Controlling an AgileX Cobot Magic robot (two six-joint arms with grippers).
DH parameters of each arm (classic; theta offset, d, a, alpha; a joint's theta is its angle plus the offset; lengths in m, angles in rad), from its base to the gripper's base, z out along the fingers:
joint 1: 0 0.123 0 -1.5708
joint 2: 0.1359 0 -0.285 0
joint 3: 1.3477 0 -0.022 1.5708
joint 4: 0 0.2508 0 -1.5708
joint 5: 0 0 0.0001 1.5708
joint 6: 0 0.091 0 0
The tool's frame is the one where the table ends.
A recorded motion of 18 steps. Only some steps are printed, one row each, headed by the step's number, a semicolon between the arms.
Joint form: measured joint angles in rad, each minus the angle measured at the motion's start. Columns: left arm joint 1, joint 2, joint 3, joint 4, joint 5, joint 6; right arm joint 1, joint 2, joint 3, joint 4, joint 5, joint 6.
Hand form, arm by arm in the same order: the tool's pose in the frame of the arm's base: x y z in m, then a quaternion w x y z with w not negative. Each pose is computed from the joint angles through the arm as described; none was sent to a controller.
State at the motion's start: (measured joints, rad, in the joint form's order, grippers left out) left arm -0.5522 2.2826 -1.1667 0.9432 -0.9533 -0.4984; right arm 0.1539 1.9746 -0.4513 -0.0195 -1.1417 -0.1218
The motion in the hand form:
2: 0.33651 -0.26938 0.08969 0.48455 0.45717 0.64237 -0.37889; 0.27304 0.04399 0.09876 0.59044 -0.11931 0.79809 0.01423
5: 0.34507 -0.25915 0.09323 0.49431 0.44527 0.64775 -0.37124; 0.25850 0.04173 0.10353 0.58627 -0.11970 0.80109 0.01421
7: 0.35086 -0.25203 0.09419 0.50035 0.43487 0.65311 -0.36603; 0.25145 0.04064 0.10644 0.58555 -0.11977 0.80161 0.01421
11: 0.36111 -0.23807 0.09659 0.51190 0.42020 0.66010 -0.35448; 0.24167 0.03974 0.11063 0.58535 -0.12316 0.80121 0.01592
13: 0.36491 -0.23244 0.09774 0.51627 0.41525 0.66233 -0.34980; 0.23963 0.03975 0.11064 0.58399 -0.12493 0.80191 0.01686
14: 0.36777 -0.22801 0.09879 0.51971 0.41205 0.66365 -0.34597; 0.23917 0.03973 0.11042 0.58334 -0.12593 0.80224 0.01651
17: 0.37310 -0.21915 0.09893 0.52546 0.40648 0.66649 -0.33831; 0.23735 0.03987 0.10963 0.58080 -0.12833 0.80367 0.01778
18: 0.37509 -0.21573 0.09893 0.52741 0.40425 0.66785 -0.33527; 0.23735 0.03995 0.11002 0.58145 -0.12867 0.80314 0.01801
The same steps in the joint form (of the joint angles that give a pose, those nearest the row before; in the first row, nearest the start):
2: 0.0165 -0.0106 0.0000 -0.0005 0.0023 0.0000; 0.0000 -0.0362 0.0489 0.0000 0.0000 0.0000
5: 0.0467 -0.0184 0.0000 -0.0062 0.0023 0.0000; 0.0000 -0.0832 0.1063 0.0000 0.0000 0.0000
7: 0.0668 -0.0200 0.0000 -0.0155 0.0023 0.0004; 0.0000 -0.1090 0.1338 0.0000 0.0000 0.0000
11: 0.1058 -0.0249 0.0000 -0.0245 0.0023 0.0061; 0.0000 -0.1461 0.1713 -0.0075 0.0000 -0.0004
13: 0.1213 -0.0275 0.0000 -0.0260 0.0023 0.0083; 0.0000 -0.1503 0.1788 -0.0113 0.0000 -0.0004
14: 0.1334 -0.0299 0.0000 -0.0260 0.0023 0.0104; 0.0000 -0.1503 0.1804 -0.0118 0.0000 -0.0021
17: 0.1575 -0.0299 0.0000 -0.0260 0.0005 0.0179; 0.0000 -0.1506 0.1868 -0.0170 0.0000 -0.0021
18: 0.1667 -0.0299 0.0000 -0.0260 0.0005 0.0204; 0.0000 -0.1522 0.1868 -0.0179 0.0000 -0.0021

